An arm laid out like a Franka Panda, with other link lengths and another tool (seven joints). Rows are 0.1 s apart.
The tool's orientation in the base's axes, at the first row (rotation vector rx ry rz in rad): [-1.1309 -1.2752 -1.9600]
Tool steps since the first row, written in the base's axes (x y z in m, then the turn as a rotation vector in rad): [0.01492 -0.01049 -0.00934 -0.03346 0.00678 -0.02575]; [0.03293 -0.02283 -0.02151 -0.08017 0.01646 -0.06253]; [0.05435 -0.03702 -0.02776 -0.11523 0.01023 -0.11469]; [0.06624 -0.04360 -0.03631 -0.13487 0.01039 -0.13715]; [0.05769 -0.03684 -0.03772 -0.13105 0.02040 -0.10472]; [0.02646 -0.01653 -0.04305 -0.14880 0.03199 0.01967]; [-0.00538 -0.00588 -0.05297 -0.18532 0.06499 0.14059]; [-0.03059 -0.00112 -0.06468 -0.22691 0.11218 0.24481]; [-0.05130 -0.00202 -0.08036 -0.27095 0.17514 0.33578]
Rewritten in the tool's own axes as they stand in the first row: [-0.01565 0.01171 -0.00615 -0.00534 -0.04101 -0.01088]; [-0.03531 0.02531 -0.01346 -0.01352 -0.09873 -0.02604]; [-0.05158 0.04508 -0.02005 -0.04095 -0.14788 -0.05468]; [-0.06500 0.05318 -0.02355 -0.05046 -0.17379 -0.06603]; [-0.06187 0.04303 -0.02070 -0.02431 -0.15989 -0.04901]; [-0.05062 0.00769 -0.01434 0.09215 -0.12112 -0.01974]; [-0.04308 -0.02631 -0.01793 0.21520 -0.10748 0.02171]; [-0.04047 -0.05351 -0.02490 0.32646 -0.11134 0.07095]; [-0.04358 -0.07669 -0.03623 0.42760 -0.12969 0.13105]
